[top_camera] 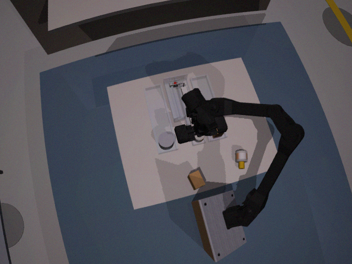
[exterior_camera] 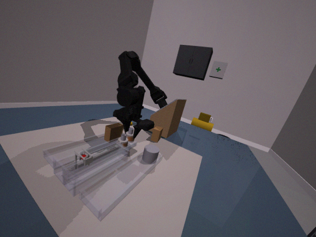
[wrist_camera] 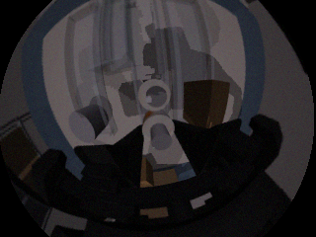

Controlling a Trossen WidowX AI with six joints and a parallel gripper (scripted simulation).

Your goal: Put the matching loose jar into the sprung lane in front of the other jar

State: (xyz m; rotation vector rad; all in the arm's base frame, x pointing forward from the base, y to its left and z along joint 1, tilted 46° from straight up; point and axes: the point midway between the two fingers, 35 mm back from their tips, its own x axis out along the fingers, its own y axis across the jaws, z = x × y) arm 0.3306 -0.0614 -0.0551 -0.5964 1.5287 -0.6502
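Right now the dark grey cylinder is 20 mm ahead of my gripper tip, 130 mm to the left of it and 20 mm below it. Also, from my gripper tip: clear sprung lane 150 mm ahead, 20 mm to the left, 30 mm below.
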